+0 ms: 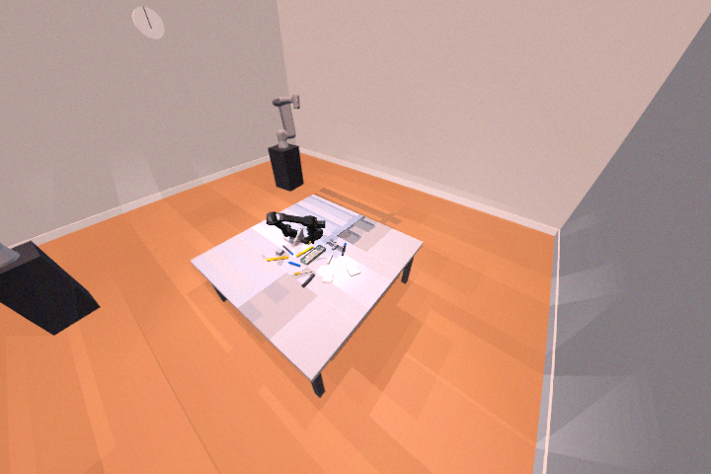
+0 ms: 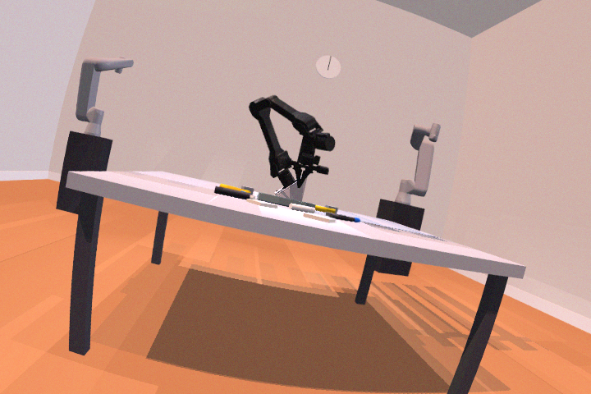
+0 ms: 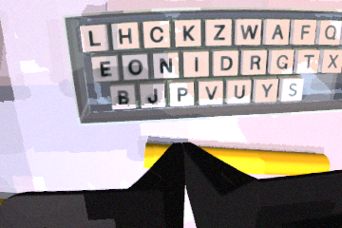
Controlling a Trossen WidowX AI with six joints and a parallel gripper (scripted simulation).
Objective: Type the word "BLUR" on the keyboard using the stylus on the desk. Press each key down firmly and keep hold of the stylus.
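The blue stylus is 20 cm to the right of my gripper tip, 7 cm below it and 6 cm behind it.
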